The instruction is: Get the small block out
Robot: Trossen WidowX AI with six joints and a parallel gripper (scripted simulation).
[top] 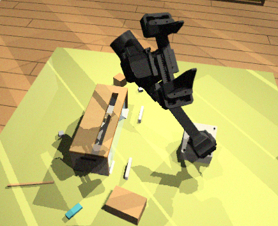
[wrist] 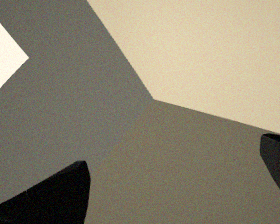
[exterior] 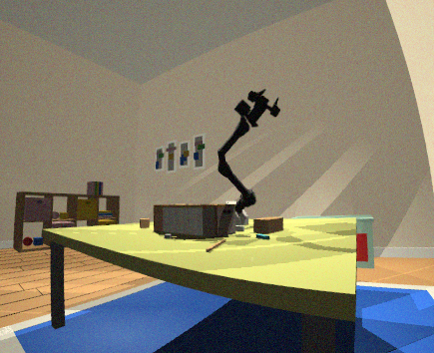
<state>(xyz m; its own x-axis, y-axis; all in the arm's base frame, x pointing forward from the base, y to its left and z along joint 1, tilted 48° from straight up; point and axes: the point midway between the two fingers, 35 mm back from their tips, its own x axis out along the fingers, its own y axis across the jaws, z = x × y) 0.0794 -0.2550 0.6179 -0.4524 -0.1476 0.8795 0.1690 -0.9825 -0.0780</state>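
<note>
Now: gripper tip 200 mm short of the small brown block, 390 mm to the left of it and 620 mm above it. The rest, counted from my gripper tip: wooden stick: 470 mm ahead, 120 mm to the right, 710 mm below; brown box: 100 mm ahead, 40 mm to the right, 680 mm below; teal block: 290 mm ahead, 20 mm to the right, 700 mm below.
</note>
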